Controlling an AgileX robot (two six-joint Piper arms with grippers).
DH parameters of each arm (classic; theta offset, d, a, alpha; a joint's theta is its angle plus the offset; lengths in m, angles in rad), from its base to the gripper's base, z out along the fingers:
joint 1: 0 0.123 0 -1.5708
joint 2: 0.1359 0 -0.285 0
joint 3: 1.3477 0 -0.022 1.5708
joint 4: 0 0.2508 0 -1.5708
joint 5: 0 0 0.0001 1.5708
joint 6: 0 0.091 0 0
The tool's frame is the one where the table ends.
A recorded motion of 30 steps. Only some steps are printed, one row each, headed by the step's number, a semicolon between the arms.
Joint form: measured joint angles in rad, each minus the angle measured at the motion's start. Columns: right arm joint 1, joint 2, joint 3, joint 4, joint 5, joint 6; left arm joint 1, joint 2, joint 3, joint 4, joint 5, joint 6.
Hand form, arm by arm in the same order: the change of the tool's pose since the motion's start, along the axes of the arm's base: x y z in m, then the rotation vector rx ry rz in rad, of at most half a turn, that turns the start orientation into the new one. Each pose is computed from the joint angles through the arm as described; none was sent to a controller.
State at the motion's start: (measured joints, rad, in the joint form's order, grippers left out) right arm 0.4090 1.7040 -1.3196 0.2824 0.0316 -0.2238; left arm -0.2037 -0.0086 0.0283 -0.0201 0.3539 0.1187
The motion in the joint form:
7: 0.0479 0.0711 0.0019 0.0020 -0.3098 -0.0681; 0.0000 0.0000 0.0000 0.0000 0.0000 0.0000
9: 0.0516 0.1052 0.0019 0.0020 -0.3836 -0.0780; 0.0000 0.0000 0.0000 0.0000 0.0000 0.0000
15: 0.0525 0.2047 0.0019 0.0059 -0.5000 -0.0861; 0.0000 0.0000 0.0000 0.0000 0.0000 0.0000
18: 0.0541 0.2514 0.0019 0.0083 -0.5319 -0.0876; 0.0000 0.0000 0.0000 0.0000 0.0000 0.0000
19: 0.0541 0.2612 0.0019 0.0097 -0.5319 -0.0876; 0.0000 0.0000 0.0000 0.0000 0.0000 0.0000
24: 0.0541 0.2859 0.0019 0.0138 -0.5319 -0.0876; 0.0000 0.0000 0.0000 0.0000 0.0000 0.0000
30: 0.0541 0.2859 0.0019 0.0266 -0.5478 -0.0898; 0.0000 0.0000 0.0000 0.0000 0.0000 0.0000
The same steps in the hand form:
7: 0.0122 0.0191 -0.0039 0.0087 -0.2406 -0.0201; 0.0000 0.0000 0.0000 0.0000 0.0000 0.0000
9: 0.0184 0.0219 -0.0121 0.0074 -0.2806 -0.0345; 0.0000 0.0000 0.0000 0.0000 0.0000 0.0000
15: 0.0343 0.0271 -0.0460 -0.0084 -0.2995 -0.0625; 0.0000 0.0000 0.0000 0.0000 0.0000 0.0000
18: 0.0402 0.0299 -0.0644 -0.0207 -0.2869 -0.0681; 0.0000 0.0000 0.0000 0.0000 0.0000 0.0000
19: 0.0413 0.0304 -0.0689 -0.0244 -0.2778 -0.0682; 0.0000 0.0000 0.0000 0.0000 0.0000 0.0000
24: 0.0440 0.0315 -0.0803 -0.0334 -0.2544 -0.0690; 0.0000 0.0000 0.0000 0.0000 0.0000 0.0000
30: 0.0444 0.0307 -0.0790 -0.0225 -0.2644 -0.0815; 0.0000 0.0000 0.0000 0.0000 0.0000 0.0000

